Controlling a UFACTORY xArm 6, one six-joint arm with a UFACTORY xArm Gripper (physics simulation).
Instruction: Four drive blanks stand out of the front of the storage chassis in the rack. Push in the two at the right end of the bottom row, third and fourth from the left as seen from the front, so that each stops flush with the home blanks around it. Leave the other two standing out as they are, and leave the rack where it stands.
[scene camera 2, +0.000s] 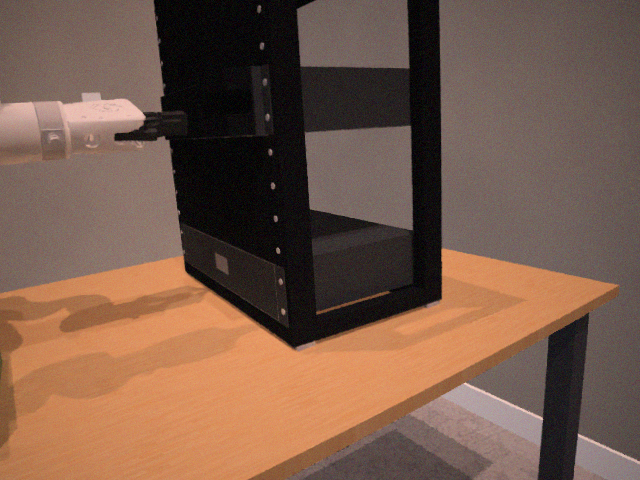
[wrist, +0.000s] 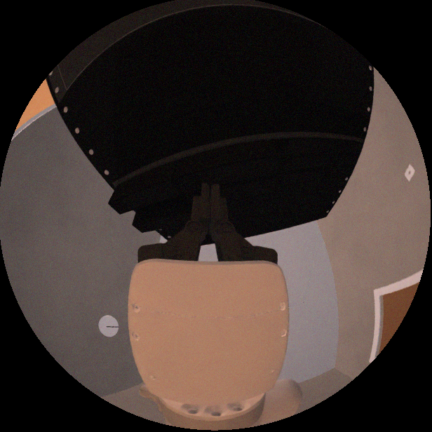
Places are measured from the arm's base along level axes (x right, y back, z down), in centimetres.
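Pixels of known places: gripper, fingertip midpoint: (scene camera 2: 185, 122).
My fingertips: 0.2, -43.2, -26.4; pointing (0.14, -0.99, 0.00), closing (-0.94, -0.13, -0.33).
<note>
Ahead of a thing's pixels: the offset from my fingertips to its top centre, as dx, dy, dz. "pt": to the spot under its first point. Level surfaces: height alone.
The black rack @(pt +23.3, -28.2, +7.2) (scene camera 2: 426, 155) stands upright on the table. The dark storage chassis (scene camera 2: 356, 98) (wrist: 280, 160) sits in it at mid height, its front in deep shade. Single drive blanks cannot be told apart there, nor how far each stands out. In the wrist view, dark stepped shapes (wrist: 122, 200) jut out at the chassis's left edge. My gripper (scene camera 2: 180, 123) (wrist: 209, 193) is shut and empty, level, with its fingertips at the lower part of the chassis front. Whether the tips touch a blank is hidden in the dark.
A dark grey unit (scene camera 2: 248, 273) (wrist: 80, 55) with a pale label @(pt -6.5, -7.5, +24.6) (scene camera 2: 221, 262) fills the rack's bottom. The wooden table @(dz +32.7) (scene camera 2: 155, 413) (wrist: 37, 107) has its edge to the right of the rack in the scene view. Part of a green thing shows at that view's left edge.
</note>
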